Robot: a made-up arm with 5 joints. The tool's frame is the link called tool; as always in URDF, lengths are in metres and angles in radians. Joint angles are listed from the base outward. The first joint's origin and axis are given. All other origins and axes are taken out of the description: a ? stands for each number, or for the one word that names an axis. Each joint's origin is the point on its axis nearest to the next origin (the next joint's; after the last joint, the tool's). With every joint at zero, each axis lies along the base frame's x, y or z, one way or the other. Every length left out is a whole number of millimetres.
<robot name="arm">
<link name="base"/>
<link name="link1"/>
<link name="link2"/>
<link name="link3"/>
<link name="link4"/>
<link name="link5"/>
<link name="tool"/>
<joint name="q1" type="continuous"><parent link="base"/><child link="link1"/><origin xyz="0.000 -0.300 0.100"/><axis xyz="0 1 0"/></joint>
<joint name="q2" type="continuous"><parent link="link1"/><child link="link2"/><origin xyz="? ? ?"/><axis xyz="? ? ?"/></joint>
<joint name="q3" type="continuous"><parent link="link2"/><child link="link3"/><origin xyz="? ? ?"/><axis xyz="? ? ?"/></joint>
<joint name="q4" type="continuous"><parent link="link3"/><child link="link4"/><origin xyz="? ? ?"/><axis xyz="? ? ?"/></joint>
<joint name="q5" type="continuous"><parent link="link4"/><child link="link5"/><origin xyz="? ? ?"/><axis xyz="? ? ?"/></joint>
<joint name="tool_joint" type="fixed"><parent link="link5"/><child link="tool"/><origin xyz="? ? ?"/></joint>
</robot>
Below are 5 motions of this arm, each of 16 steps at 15 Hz.
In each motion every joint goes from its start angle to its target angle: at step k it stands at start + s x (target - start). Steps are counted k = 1, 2, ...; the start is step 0. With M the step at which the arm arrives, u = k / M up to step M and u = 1 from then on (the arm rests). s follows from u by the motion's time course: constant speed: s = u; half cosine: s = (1 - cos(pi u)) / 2; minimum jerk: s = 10 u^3 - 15 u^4 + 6 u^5.
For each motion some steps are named. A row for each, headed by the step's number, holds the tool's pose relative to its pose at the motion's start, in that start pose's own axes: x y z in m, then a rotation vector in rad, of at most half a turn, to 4 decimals.
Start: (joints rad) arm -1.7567 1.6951 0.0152 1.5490 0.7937
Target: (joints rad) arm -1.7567 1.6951 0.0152 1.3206 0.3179
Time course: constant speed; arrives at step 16
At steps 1, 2, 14, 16:
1: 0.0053 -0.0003 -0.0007 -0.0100 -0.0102 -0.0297
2: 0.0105 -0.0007 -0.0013 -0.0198 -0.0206 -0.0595
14: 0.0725 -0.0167 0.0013 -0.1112 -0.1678 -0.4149
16: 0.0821 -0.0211 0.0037 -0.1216 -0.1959 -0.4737

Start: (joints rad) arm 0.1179 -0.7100 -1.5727 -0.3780 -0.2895
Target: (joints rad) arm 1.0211 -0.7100 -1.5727 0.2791 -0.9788
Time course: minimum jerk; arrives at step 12
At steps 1, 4, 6, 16:
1: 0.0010 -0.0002 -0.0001 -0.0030 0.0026 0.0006
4: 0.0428 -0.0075 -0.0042 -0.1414 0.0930 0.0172
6: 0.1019 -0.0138 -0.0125 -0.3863 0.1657 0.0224
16: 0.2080 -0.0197 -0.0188 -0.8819 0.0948 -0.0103

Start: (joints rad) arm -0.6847 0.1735 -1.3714 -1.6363 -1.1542
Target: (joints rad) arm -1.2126 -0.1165 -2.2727 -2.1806 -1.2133
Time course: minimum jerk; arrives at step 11
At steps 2, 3, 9, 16:
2: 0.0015 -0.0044 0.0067 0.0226 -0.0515 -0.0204
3: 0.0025 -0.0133 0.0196 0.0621 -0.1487 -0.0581
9: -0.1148 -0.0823 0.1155 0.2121 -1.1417 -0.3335
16: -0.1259 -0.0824 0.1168 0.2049 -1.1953 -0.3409

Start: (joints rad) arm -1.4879 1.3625 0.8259 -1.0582 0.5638
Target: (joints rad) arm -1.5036 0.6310 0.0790 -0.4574 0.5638
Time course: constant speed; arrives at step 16
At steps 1, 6, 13, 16:
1: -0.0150 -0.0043 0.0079 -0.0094 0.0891 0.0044
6: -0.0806 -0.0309 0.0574 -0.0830 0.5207 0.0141
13: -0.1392 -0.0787 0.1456 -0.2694 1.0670 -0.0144
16: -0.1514 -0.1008 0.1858 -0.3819 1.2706 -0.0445

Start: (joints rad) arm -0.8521 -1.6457 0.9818 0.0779 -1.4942
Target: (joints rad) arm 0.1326 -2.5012 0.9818 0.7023 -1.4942
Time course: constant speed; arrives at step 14
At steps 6, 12, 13, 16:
6: 0.0738 -0.1142 -0.1039 -0.5291 -0.3341 0.3429
12: 0.2621 -0.1512 -0.0979 -0.9215 -0.8701 0.5144
13: 0.2964 -0.1437 -0.0840 -0.9678 -0.9743 0.5205
16: 0.3294 -0.1321 -0.0665 -1.0074 -1.0816 0.5192

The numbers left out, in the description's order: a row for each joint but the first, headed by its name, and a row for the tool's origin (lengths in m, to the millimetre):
q2: xyz -0.160 0.000 0.060, axis 1 0 0
q3: xyz 0.000 0.060 -0.250, axis 0 0 1
q4: xyz 0.020 -0.130 0.000, axis 0 1 0
q5: xyz 0.070 0.000 -0.050, axis 0 0 1
tool: xyz -0.010 0.160 0.000

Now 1 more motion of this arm.
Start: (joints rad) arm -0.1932 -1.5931 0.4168 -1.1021 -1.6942
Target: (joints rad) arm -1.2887 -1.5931 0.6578 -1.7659 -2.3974
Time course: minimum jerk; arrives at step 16
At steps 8, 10, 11, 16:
8: 0.0140 -0.0227 0.1044 0.4260 -0.2992 -0.4769
10: -0.0039 -0.0475 0.1444 0.6533 -0.4041 -0.6344
11: -0.0156 -0.0594 0.1579 0.7548 -0.4419 -0.6882
16: -0.0428 -0.0829 0.1766 0.9532 -0.5016 -0.7667

